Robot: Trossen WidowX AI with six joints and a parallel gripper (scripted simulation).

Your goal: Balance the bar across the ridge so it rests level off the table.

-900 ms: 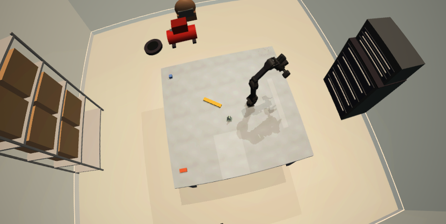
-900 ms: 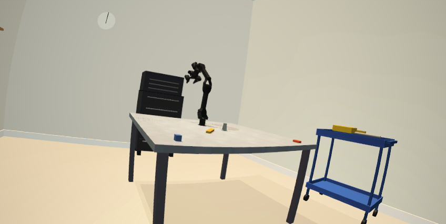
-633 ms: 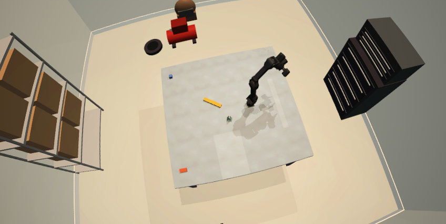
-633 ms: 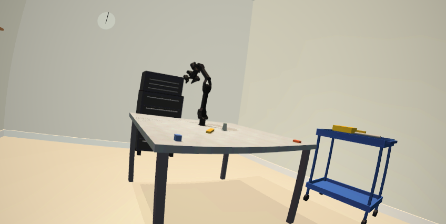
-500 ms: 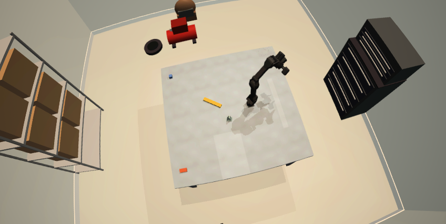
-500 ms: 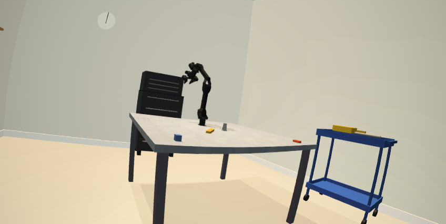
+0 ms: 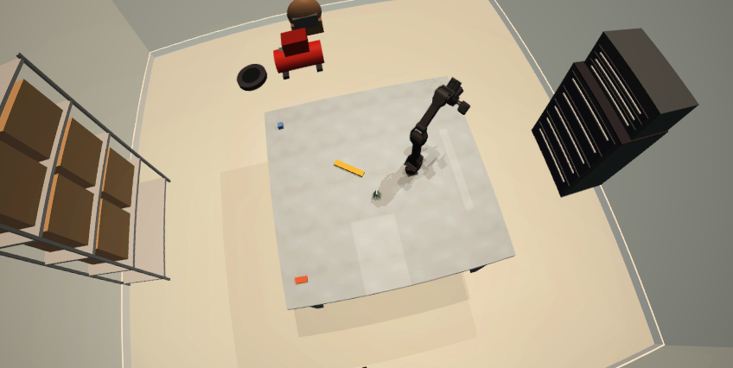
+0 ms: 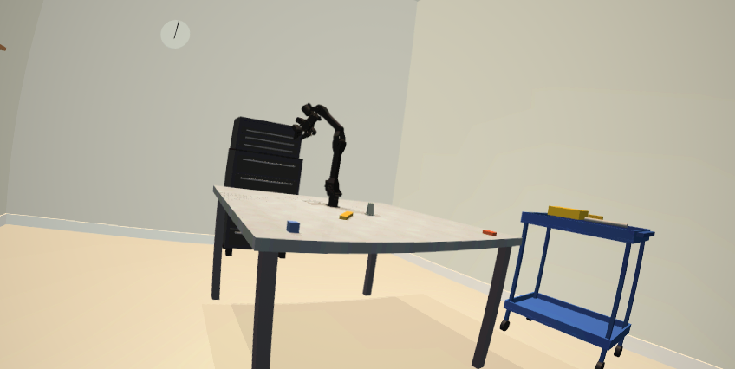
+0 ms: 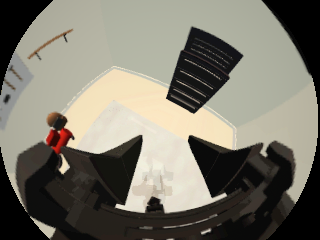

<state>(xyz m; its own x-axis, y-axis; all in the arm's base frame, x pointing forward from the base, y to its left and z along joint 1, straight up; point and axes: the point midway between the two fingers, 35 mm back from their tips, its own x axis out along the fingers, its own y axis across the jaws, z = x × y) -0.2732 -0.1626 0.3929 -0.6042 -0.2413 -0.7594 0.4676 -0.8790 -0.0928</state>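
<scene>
The bar lies 65 cm ahead of my gripper tip, 7 cm to the left of it and 36 cm below it. Round my gripper tip: small blue cube 103 cm ahead, 33 cm to the right, 35 cm below; then orange block 103 cm ahead, 67 cm to the left, 36 cm below.
</scene>
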